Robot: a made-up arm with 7 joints.
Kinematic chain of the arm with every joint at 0, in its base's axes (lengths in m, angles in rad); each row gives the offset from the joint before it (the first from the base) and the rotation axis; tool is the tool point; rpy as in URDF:
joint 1: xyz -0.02 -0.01 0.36 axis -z
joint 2: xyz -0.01 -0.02 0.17 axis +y
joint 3: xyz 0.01 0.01 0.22 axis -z
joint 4: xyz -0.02 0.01 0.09 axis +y
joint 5: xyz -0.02 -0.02 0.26 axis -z
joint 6: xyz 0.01 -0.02 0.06 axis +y
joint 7: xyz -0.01 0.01 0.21 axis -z
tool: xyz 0 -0.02 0.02 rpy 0 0 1.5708
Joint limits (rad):
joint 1: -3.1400..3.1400
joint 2: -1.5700..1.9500
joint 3: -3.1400..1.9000
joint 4: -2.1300..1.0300
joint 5: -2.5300..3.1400
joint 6: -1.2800..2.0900
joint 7: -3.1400..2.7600
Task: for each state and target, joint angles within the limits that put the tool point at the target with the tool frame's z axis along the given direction. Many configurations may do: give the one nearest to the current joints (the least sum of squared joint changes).
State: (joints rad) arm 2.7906 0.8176 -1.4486 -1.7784 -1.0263 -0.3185 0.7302
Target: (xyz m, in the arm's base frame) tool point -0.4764 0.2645 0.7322 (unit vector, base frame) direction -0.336 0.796 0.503
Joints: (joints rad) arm 2.3027 1.3007 -1.3747 -1.8843 -1.4234 0.4379 0.7136
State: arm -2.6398 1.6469 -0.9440 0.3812 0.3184 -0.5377 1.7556
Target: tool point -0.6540 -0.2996 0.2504 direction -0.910 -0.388 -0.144
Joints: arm -3.1400 1.9414 -1.3261 1.0257 0.4430 -0.7236 1.8184
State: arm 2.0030 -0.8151 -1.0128 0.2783 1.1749 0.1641 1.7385
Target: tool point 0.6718 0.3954 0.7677 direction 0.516 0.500 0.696
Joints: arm 2.5909 -1.5611 -0.7595 0.4054 1.4335 0.6349 1.7763
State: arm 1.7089 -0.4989 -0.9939 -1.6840 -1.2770 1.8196 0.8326
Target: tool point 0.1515 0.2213 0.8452 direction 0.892 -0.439 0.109
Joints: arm 2.0486 0.1210 -0.5365 -1.7440 -1.5461 2.0833 0.8079
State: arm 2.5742 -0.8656 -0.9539 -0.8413 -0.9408 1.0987 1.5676
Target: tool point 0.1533 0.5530 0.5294 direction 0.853 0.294 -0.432
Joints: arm 2.2676 -0.8355 -1.0673 -1.4906 -1.2842 1.5511 1.6023
